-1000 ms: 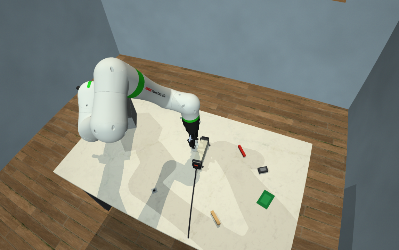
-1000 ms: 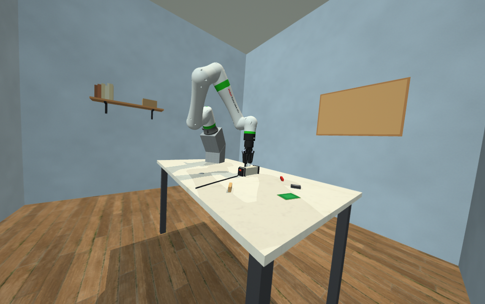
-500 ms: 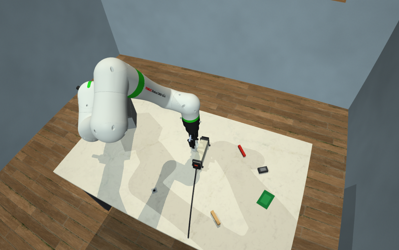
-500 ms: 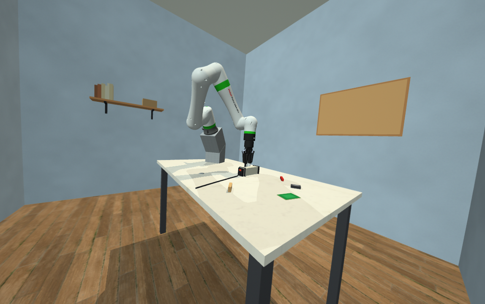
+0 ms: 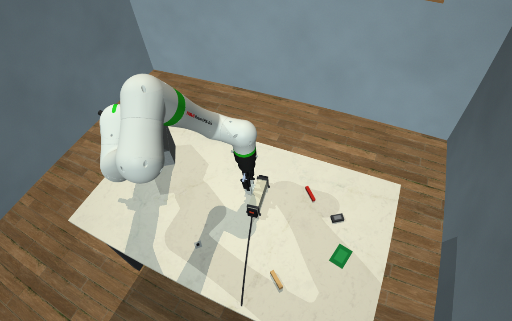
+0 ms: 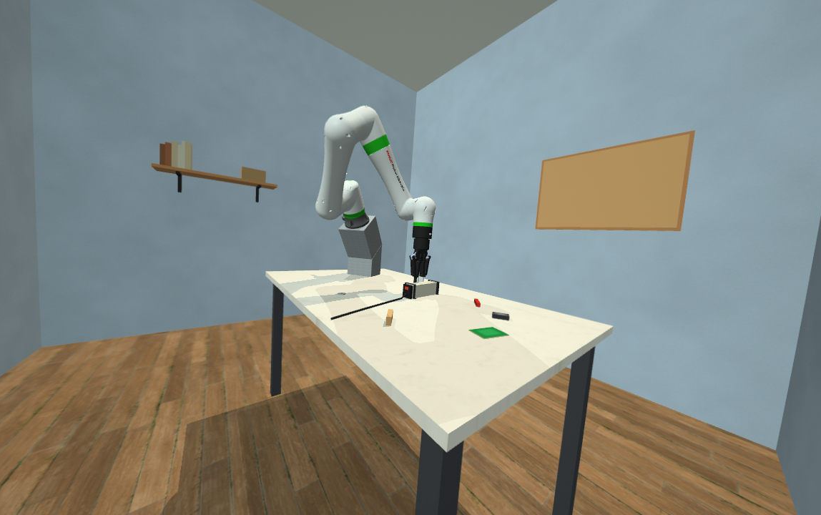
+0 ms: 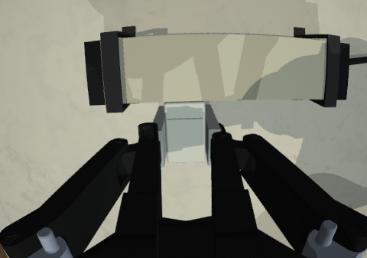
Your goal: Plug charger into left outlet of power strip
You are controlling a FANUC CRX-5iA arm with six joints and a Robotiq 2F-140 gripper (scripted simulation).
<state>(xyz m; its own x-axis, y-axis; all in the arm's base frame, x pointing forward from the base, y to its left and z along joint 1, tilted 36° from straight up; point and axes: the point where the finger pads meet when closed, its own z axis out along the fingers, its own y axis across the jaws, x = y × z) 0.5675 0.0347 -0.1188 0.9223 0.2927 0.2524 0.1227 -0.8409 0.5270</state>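
Now: hand 1 cm short of the white charger and 1 cm above it. From my hand the other things lie so: grey square tile 34 cm to the right, 10 cm behind, 4 cm below.
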